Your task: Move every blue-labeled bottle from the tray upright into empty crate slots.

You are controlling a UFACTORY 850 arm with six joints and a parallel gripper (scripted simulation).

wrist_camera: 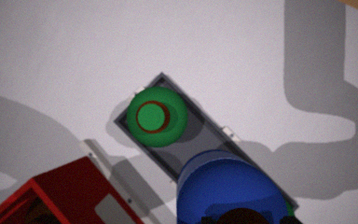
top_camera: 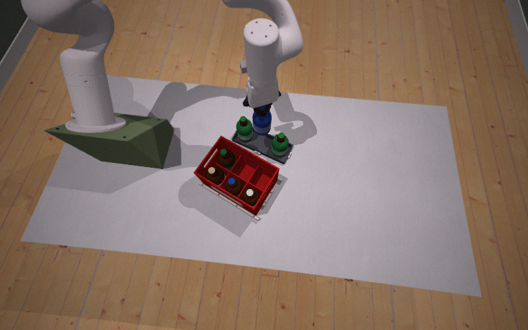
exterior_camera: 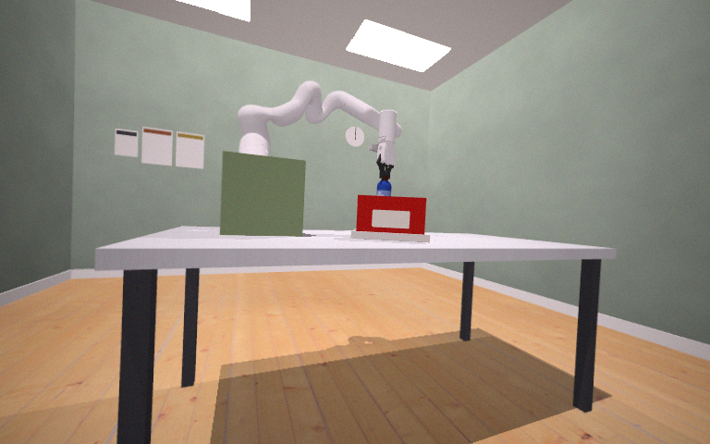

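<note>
Now: hand 7 cm above the blue-labeled bottle. Round my hand: red crate: 22 cm below, 19 cm to the right, 10 cm behind; then green bottle: 22 cm below, 8 cm behind, 4 cm to the left; then dark tray: 29 cm below.
</note>
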